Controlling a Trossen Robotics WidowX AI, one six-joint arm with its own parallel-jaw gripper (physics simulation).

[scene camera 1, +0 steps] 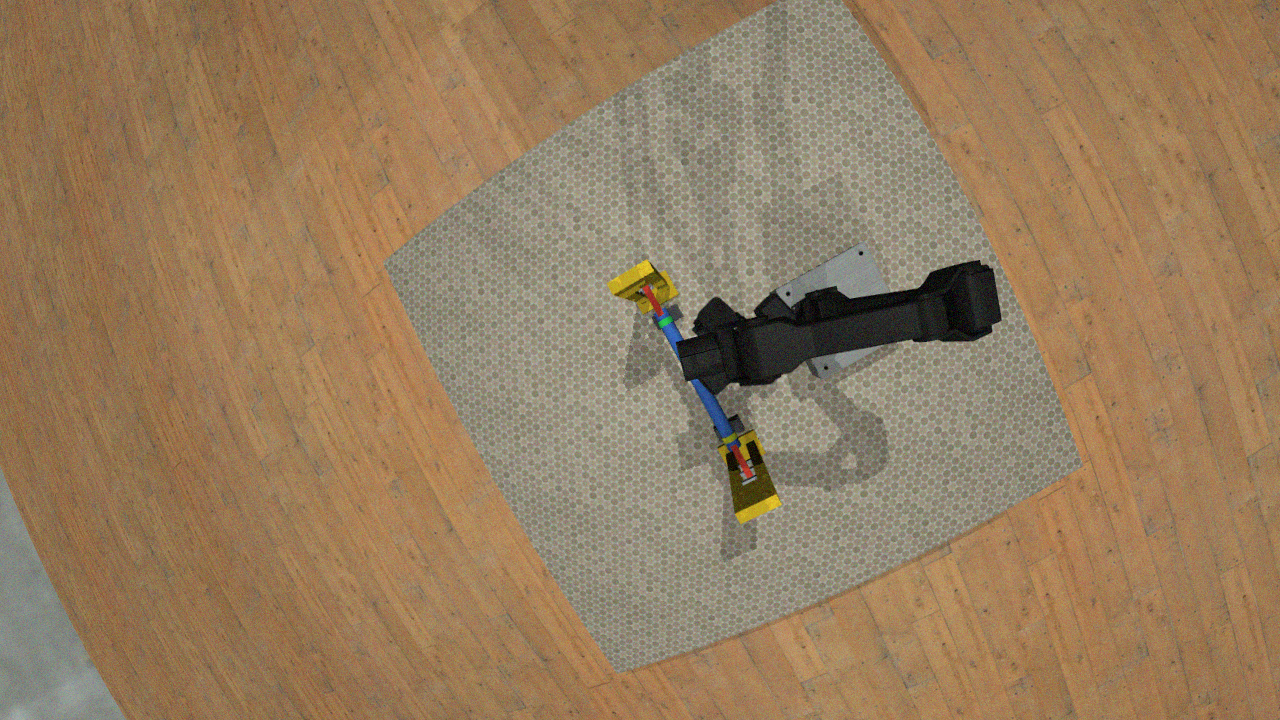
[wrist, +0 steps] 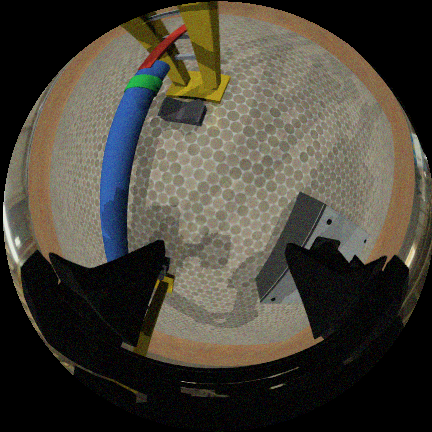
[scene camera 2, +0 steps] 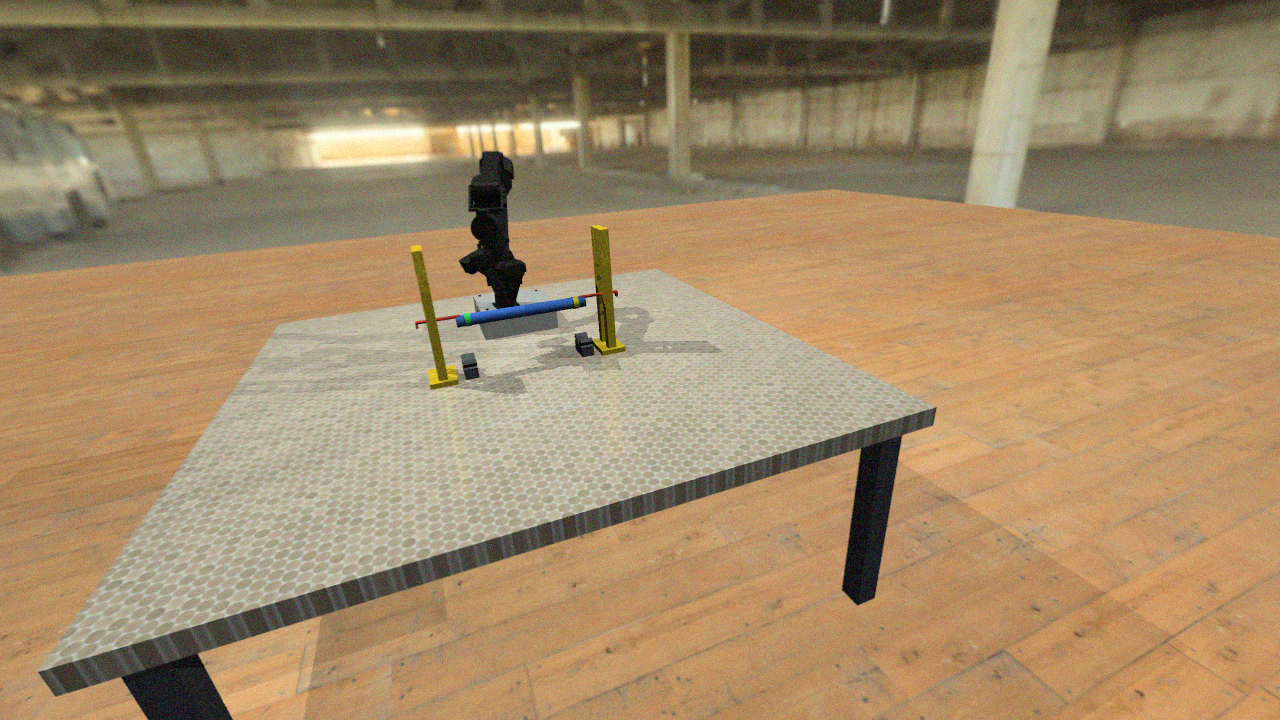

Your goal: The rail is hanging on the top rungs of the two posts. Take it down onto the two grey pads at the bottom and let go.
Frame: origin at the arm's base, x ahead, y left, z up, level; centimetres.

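Seen in the pictures: gripper, fingertip midpoint: (wrist: 227, 249) (scene camera 2: 505, 299); arm's base, origin of the base link: (scene camera 1: 812, 311) (scene camera 2: 506, 305).
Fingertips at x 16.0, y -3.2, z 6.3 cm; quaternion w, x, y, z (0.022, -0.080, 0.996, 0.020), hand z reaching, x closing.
Note:
Offsets run from my fingertips to a thing's top centre. Level surfaces: height alone.
The blue rail @[dz +0.8, dx +9.9, dy +1.4 cm] (scene camera 1: 713, 407) (scene camera 2: 521, 310) (wrist: 115, 165) has red rod ends, a green band and a yellow band. It hangs level between the green-band-side yellow post @[dz +16.3, dx +8.3, dy -18.5 cm] (scene camera 1: 637, 276) (scene camera 2: 424, 282) (wrist: 209, 47) and the yellow-band-side post @[dz +16.3, dx +11.5, dy +21.4 cm] (scene camera 1: 757, 508) (scene camera 2: 602, 264) (wrist: 149, 325), its red ends passing through them. One grey pad @[dz -9.3, dx +8.8, dy -12.3 cm] (scene camera 2: 469, 366) (wrist: 182, 112) is by the foot of the first post; the other pad @[dz -9.3, dx +11.0, dy +15.2 cm] (scene camera 2: 584, 344) is by the second. My gripper (scene camera 2: 491, 266) (wrist: 227, 249) is open and empty, above and on the base side of the rail's middle. In the wrist view, the rail is outside the left finger, which hides part of it.
The arm (scene camera 1: 841, 329) reaches across from its grey base plate (scene camera 1: 845, 268) (scene camera 2: 523, 327) (wrist: 345, 227), which stands behind the rail in scene camera 2. Both posts rise above the rail. The tabletop @[dz -13.7 cm] (scene camera 1: 537, 313) (scene camera 2: 375, 501) ends at a patterned edge above a wooden floor (scene camera 2: 1074, 376).

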